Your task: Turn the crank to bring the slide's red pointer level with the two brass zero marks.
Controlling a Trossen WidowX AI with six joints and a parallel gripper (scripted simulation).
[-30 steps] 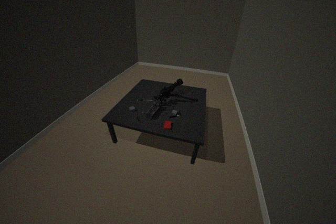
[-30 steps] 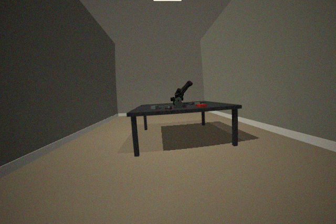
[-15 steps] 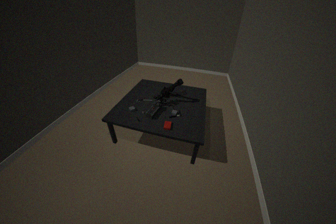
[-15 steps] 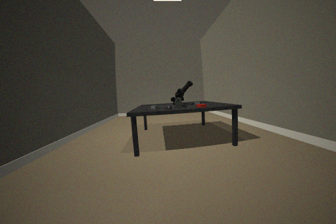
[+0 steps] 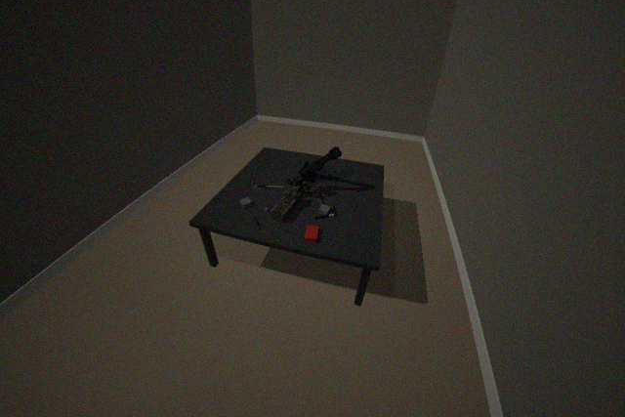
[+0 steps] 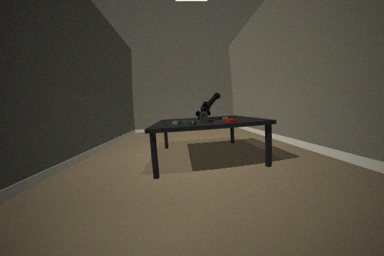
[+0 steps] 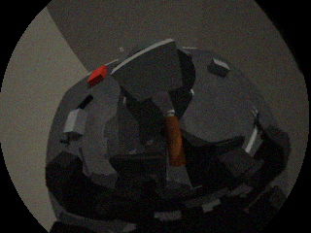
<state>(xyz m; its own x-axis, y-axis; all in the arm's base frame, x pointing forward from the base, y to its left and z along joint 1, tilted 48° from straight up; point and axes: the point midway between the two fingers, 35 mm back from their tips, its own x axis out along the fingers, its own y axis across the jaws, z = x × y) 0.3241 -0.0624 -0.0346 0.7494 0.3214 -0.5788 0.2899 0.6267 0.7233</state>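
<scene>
Right now the red pointer is 16 cm ahead of my gripper tip, 3 cm to the right of it and 5 cm above it. Also, from my gripper tip: crank handle (2 cm behind, 1 cm to the left, 3 cm above).
</scene>
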